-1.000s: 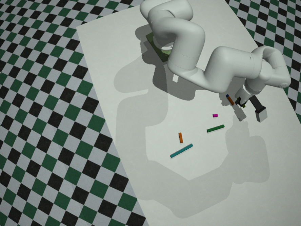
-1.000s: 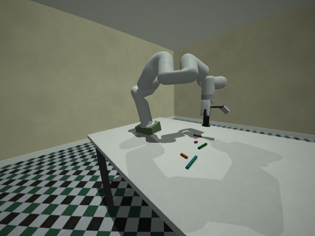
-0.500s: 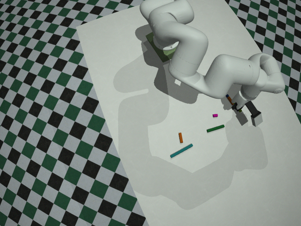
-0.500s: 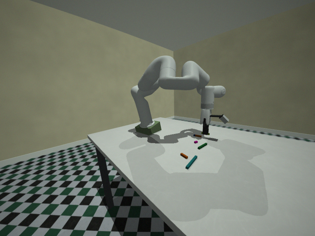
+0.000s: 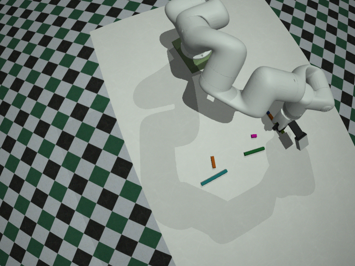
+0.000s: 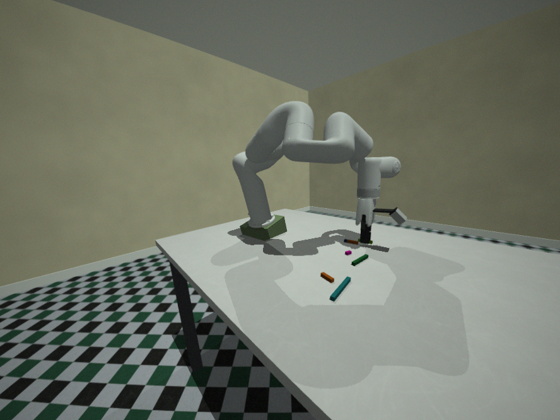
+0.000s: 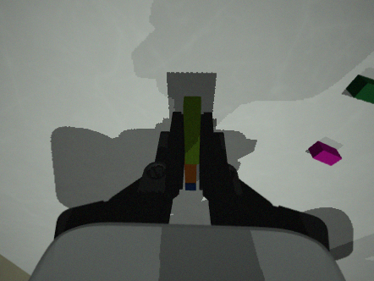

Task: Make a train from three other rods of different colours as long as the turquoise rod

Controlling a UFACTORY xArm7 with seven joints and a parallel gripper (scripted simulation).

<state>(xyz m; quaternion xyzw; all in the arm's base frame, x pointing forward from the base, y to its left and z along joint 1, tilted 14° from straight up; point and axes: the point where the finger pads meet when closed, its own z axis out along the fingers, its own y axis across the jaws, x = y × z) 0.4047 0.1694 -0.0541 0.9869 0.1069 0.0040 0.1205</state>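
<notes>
Now: the lime rod 20 mm below my hand. From my hand the other things lie so: magenta rod (10 mm behind, 110 mm to the right, 30 mm below); then green rod (50 mm ahead, 130 mm to the right, 30 mm below); then blue rod (70 mm behind, 10 mm to the right, 30 mm below).
</notes>
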